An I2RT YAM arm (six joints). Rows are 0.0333 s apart.
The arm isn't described. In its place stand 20 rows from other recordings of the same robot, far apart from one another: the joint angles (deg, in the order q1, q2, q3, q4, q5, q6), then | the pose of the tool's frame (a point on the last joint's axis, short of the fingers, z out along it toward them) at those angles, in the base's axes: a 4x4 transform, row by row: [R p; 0 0 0 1], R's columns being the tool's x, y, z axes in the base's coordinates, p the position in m.
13.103 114.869 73.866 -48.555 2.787 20.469 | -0.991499, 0.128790, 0.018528, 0.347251; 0.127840, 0.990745, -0.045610, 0.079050; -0.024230, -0.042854, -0.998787, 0.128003; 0, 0, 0, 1
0.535 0.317 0.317 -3.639 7.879 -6.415 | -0.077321, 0.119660, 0.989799, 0.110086; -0.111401, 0.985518, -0.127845, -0.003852; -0.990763, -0.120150, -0.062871, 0.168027; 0, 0, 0, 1
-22.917 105.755 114.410 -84.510 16.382 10.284 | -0.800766, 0.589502, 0.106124, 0.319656; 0.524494, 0.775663, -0.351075, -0.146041; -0.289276, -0.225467, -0.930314, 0.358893; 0, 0, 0, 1
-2.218 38.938 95.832 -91.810 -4.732 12.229 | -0.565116, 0.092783, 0.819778, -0.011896; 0.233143, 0.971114, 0.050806, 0.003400; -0.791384, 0.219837, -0.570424, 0.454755; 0, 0, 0, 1
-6.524 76.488 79.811 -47.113 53.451 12.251 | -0.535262, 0.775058, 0.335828, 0.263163; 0.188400, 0.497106, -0.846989, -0.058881; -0.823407, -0.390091, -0.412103, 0.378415; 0, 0, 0, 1
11.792 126.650 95.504 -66.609 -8.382 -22.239 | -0.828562, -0.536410, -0.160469, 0.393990; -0.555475, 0.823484, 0.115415, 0.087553; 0.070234, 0.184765, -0.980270, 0.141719; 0, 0, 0, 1
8.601 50.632 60.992 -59.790 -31.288 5.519 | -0.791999, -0.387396, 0.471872, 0.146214; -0.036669, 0.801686, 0.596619, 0.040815; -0.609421, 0.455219, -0.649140, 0.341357; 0, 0, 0, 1
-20.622 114.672 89.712 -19.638 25.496 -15.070 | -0.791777, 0.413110, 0.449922, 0.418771; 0.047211, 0.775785, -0.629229, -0.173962; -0.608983, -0.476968, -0.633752, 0.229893; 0, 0, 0, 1
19.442 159.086 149.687 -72.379 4.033 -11.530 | -0.849982, -0.502581, 0.157930, 0.504174; -0.511469, 0.859095, -0.018838, 0.175308; -0.126210, -0.096788, -0.987271, 0.118538; 0, 0, 0, 1
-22.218 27.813 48.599 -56.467 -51.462 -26.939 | -0.321632, -0.558962, 0.764273, 0.077538; -0.173525, 0.828288, 0.532755, -0.001591; -0.930829, 0.038731, -0.363398, 0.323621; 0, 0, 0, 1
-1.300 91.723 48.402 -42.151 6.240 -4.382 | -0.996088, -0.045107, 0.075992, 0.255828; -0.053368, 0.992448, -0.110446, -0.009676; -0.070437, -0.114069, -0.990973, 0.143895; 0, 0, 0, 1
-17.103 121.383 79.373 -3.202 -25.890 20.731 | -0.644831, 0.212590, 0.734165, 0.438849; 0.531601, 0.814901, 0.230947, -0.118769; -0.549175, 0.539204, -0.638487, 0.144244; 0, 0, 0, 1
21.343 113.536 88.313 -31.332 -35.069 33.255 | -0.975000, -0.069558, 0.211035, 0.392575; 0.100883, 0.707644, 0.699330, 0.175359; -0.197981, 0.703137, -0.682936, 0.219355; 0, 0, 0, 1
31.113 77.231 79.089 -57.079 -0.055 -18.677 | -0.500551, -0.715150, 0.487862, 0.228653; -0.676145, 0.674883, 0.295570, 0.138044; -0.540626, -0.181918, -0.821358, 0.348864; 0, 0, 0, 1
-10.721 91.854 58.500 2.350 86.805 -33.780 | -0.893953, 0.426125, -0.138800, 0.318908; 0.137714, -0.033531, -0.989904, -0.096555; -0.426477, -0.904043, -0.028709, 0.253638; 0, 0, 0, 1
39.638 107.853 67.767 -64.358 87.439 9.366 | -0.771675, -0.096098, 0.628715, 0.260000; -0.629805, -0.022357, -0.776431, 0.169200; 0.088669, -0.995121, -0.043271, 0.179728; 0, 0, 0, 1
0.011 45.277 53.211 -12.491 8.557 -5.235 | -0.092635, 0.140266, 0.985771, 0.177459; -0.090243, 0.984771, -0.148604, -0.005263; -0.991602, -0.102725, -0.078566, 0.385645; 0, 0, 0, 1
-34.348 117.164 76.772 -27.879 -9.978 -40.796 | -0.909083, -0.120527, 0.398799, 0.339000; -0.158140, 0.985426, -0.062667, -0.224195; -0.385434, -0.120036, -0.914894, 0.134006; 0, 0, 0, 1
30.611 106.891 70.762 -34.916 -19.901 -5.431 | -0.755998, -0.648422, 0.089533, 0.307858; -0.550697, 0.703984, 0.448486, 0.196227; -0.353838, 0.289749, -0.889294, 0.168475; 0, 0, 0, 1
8.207 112.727 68.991 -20.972 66.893 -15.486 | -0.951283, 0.081888, 0.297247, 0.378881; -0.243070, 0.393926, -0.886420, 0.021562; -0.189680, -0.915487, -0.354830, 0.151440; 0, 0, 0, 1
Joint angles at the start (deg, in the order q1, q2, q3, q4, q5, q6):
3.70 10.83 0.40 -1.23 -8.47 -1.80
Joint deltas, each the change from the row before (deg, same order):
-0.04 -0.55 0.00 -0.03 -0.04 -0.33
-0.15 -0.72 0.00 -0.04 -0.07 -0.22
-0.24 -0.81 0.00 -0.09 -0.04 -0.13
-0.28 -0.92 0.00 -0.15 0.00 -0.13
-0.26 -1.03 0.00 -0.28 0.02 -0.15
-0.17 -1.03 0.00 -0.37 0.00 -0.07
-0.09 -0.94 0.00 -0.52 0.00 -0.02
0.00 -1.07 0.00 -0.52 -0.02 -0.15
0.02 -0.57 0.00 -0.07 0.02 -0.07
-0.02 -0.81 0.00 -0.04 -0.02 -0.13
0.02 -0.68 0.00 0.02 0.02 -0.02
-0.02 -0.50 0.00 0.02 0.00 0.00
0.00 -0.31 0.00 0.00 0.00 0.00
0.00 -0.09 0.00 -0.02 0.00 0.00
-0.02 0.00 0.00 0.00 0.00 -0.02
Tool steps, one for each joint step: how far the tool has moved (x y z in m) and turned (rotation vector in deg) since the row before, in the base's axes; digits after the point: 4 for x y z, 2 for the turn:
-0.0004 -0.0001 0.0009 -0.27 -0.59 0.06
-0.0005 -0.0003 0.0012 -0.16 -0.72 -0.04
-0.0006 -0.0005 0.0012 -0.08 -0.75 -0.18
-0.0007 -0.0006 0.0013 -0.08 -0.80 -0.26
-0.0009 -0.0006 0.0012 -0.11 -0.78 -0.26
-0.0009 -0.0004 0.0010 -0.04 -0.67 -0.16
-0.0009 -0.0002 0.0006 0.00 -0.42 -0.09
-0.0011 0.0000 0.0008 -0.12 -0.58 0.04
-0.0005 0.0000 0.0008 -0.05 -0.51 0.01
-0.0007 -0.0001 0.0012 -0.09 -0.79 0.01
-0.0006 0.0000 0.0011 0.01 -0.70 0.00
-0.0005 -0.0001 0.0008 0.02 -0.52 -0.02
-0.0003 0.0000 0.0005 0.01 -0.31 0.00
-0.0001 0.0000 0.0001 0.00 -0.07 0.00
0.0000 0.0000 0.0000 -0.02 0.00 -0.02

